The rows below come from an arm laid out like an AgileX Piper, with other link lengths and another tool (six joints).
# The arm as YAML. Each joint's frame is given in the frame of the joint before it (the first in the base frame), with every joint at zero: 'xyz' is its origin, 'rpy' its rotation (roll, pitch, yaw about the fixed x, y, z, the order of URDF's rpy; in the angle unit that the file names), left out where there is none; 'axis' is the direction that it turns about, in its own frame. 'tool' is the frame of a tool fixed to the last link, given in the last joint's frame.
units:
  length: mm
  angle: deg
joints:
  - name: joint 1
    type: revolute
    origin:
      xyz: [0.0, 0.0, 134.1]
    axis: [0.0, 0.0, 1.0]
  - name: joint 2
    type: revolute
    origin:
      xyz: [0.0, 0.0, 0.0]
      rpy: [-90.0, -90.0, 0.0]
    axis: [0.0, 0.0, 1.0]
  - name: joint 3
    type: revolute
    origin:
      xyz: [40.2, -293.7, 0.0]
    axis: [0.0, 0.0, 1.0]
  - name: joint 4
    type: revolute
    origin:
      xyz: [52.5, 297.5, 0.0]
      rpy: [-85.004, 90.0, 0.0]
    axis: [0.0, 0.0, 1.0]
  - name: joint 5
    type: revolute
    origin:
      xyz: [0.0, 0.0, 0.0]
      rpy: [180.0, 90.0, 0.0]
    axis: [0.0, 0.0, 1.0]
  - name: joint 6
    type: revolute
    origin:
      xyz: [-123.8, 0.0, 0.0]
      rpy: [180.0, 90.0, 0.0]
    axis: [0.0, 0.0, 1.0]
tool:
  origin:
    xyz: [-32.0, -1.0, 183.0]
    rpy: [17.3, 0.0, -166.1]
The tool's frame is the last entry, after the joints.
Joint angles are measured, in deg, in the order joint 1, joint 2, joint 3, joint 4, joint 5, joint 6. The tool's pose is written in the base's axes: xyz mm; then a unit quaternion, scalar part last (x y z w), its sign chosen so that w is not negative. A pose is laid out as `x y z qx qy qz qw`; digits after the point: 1 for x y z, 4 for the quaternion.
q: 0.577 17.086 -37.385 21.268 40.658 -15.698
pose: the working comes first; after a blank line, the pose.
Where each joint sits with the arm in this pose, in the base's axes (m; each line is computed from the numbers above, not from the rounded line before):
joint 1: 0.0000 0.0000 0.1341
joint 2: 0.0000 0.0000 0.1341
joint 3: -0.2689 -0.0027 0.2588
joint 4: -0.0081 -0.0001 0.4113
joint 5: -0.0081 -0.0001 0.4113
joint 6: 0.1086 0.0304 0.3834
the tool: 0.2738 0.1063 0.3454

273.8 106.3 345.4 0.6074 0.6134 0.4587 0.2106
